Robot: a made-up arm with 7 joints. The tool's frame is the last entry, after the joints. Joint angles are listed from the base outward.
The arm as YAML. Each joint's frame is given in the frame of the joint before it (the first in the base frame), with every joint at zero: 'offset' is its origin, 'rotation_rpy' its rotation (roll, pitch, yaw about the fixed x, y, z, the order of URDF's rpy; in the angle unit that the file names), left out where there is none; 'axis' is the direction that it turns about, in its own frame. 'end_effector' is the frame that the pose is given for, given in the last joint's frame.
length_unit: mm
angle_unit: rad
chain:
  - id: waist
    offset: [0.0, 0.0, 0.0]
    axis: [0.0, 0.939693, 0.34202]
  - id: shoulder
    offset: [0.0, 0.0, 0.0]
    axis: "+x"
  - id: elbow
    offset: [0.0, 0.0, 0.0]
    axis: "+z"
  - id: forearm
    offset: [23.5, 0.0, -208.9]
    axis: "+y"
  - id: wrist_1
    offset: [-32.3, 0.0, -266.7]
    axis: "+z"
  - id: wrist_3
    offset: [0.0, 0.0, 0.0]
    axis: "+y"
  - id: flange
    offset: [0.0, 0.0, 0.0]
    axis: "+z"
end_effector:
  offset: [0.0, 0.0, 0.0]
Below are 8 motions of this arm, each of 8 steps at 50 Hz.
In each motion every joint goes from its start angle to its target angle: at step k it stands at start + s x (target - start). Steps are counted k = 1, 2, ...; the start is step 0. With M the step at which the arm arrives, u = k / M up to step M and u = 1 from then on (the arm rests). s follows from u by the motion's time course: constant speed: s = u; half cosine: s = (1 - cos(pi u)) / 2; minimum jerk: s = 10 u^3 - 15 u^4 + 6 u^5.
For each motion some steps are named. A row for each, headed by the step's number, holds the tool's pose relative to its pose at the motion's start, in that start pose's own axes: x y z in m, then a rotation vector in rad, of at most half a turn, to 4 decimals.
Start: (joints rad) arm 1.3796 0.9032 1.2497 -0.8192 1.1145 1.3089 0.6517
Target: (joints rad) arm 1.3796 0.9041 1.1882 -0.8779 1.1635 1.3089 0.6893
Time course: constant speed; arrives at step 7
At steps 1, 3, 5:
1: -0.0016 -0.0023 -0.0006 -0.0017 0.0039 -0.0045
3: -0.0049 -0.0069 -0.0018 -0.0048 0.0120 -0.0134
5: -0.0083 -0.0114 -0.0032 -0.0078 0.0206 -0.0223

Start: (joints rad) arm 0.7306 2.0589 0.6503 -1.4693 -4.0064 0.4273 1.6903
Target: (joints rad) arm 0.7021 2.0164 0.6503 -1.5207 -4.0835 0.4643 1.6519
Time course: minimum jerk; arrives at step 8
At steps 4, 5, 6, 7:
4: -0.0014 0.0028 0.0017 0.0165 0.0044 -0.0459
5: -0.0021 0.0040 0.0024 0.0236 0.0064 -0.0666
6: -0.0027 0.0050 0.0030 0.0289 0.0080 -0.0825
7: -0.0030 0.0055 0.0033 0.0315 0.0088 -0.0906

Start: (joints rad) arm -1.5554 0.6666 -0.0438 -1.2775 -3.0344 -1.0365 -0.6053
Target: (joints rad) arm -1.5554 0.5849 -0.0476 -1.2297 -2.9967 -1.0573 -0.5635
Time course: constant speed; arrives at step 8
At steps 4, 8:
4: -0.0041 0.0129 -0.0057 0.0647 0.0028 0.0399
8: -0.0086 0.0263 -0.0107 0.1297 0.0041 0.0786

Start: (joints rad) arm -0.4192 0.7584 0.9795 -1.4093 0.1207 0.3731 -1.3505
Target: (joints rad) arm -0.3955 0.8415 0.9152 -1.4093 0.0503 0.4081 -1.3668
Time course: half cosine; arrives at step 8
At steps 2, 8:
2: 0.0014 0.0029 -0.0008 0.0017 -0.0019 -0.0260
8: 0.0100 0.0191 -0.0051 0.0129 -0.0093 -0.1783

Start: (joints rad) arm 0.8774 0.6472 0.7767 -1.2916 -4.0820 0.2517 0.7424
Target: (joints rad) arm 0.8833 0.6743 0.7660 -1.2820 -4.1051 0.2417 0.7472
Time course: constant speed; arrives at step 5
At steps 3, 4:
3: -0.0008 -0.0029 -0.0015 0.0039 -0.0055 -0.0258
4: -0.0011 -0.0039 -0.0021 0.0051 -0.0074 -0.0344

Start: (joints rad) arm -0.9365 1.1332 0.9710 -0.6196 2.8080 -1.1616 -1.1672
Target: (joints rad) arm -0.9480 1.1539 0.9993 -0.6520 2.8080 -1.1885 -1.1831
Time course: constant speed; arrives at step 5
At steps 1, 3, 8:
1: 0.0017 -0.0028 0.0024 -0.0023 0.0027 0.0066
3: 0.0053 -0.0083 0.0073 -0.0069 0.0083 0.0197
8: 0.0090 -0.0136 0.0121 -0.0114 0.0139 0.0329

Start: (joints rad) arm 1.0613 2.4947 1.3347 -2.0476 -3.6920 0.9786 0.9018
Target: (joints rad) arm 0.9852 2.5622 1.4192 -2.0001 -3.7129 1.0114 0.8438
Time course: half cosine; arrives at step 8
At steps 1, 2, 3, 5, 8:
1: -0.0006 -0.0016 0.0006 0.0010 -0.0022 -0.0081
2: -0.0024 -0.0063 0.0023 0.0039 -0.0085 -0.0313
3: -0.0053 -0.0133 0.0047 0.0082 -0.0179 -0.0660
5: -0.0128 -0.0295 0.0103 0.0186 -0.0396 -0.1474
8: -0.0197 -0.0423 0.0146 0.0271 -0.0567 -0.2128

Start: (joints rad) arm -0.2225 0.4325 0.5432 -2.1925 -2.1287 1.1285 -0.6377
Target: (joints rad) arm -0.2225 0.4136 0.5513 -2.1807 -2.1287 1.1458 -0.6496
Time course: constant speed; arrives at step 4
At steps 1, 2, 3, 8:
1: 0.0004 -0.0011 0.0007 -0.0067 0.0011 -0.0081
2: 0.0007 -0.0022 0.0014 -0.0134 0.0021 -0.0163
3: 0.0011 -0.0033 0.0021 -0.0201 0.0031 -0.0245
8: 0.0014 -0.0045 0.0028 -0.0268 0.0041 -0.0326

